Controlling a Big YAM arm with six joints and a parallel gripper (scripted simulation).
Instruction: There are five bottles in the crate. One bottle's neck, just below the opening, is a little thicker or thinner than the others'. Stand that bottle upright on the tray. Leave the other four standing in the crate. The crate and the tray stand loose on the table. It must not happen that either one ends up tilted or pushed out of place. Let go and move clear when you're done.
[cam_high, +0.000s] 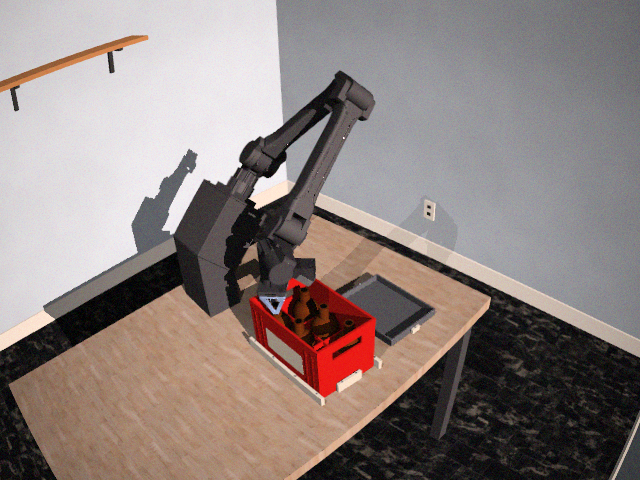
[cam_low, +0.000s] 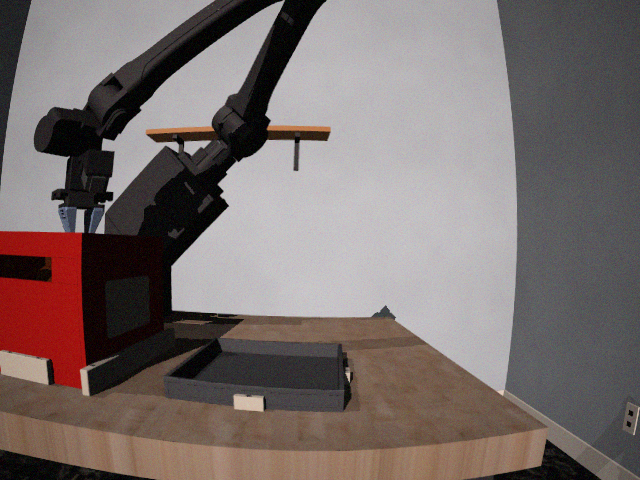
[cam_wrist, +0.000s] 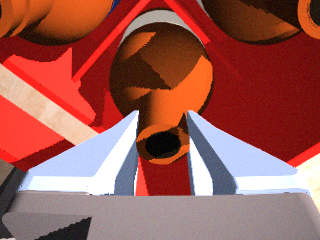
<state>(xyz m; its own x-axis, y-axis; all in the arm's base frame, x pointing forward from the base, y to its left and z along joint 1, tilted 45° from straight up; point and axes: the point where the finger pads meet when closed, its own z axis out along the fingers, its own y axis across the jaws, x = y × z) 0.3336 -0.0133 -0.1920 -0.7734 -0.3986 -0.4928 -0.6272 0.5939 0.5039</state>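
My hand is 90 mm short of the red crate, 40 mm to the right of it and 70 mm above it. Also, from my hand: dark grey tray 110 mm ahead, 310 mm to the left, 140 mm below.
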